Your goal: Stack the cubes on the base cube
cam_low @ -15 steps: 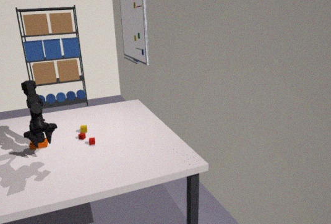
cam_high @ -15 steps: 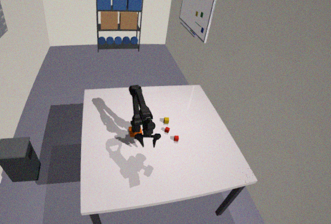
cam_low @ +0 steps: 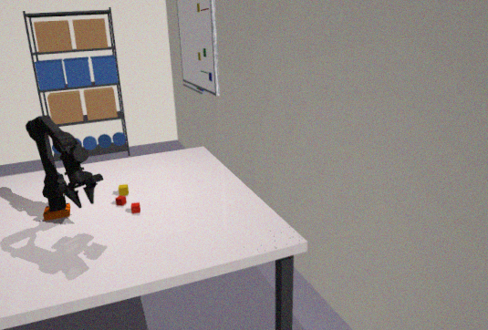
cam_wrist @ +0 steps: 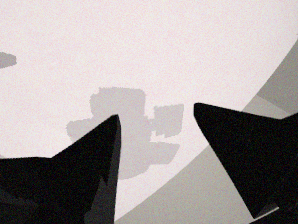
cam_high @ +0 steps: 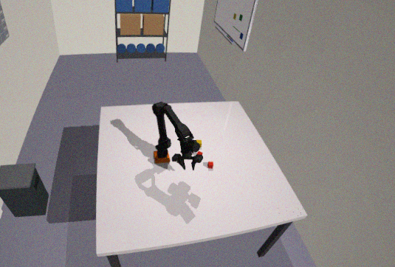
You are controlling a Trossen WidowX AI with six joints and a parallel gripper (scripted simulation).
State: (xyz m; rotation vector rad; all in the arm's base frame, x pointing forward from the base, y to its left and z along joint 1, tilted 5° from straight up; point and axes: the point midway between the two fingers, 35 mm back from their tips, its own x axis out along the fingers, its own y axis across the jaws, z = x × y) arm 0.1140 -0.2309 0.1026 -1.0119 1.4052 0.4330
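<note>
The red cube lies 14 cm ahead of my gripper tip, 20 cm to the left of it and 9 cm below it. From my gripper tip the other things lie so: yellow base cube: 17 cm ahead, 31 cm to the left, 9 cm below.
</note>
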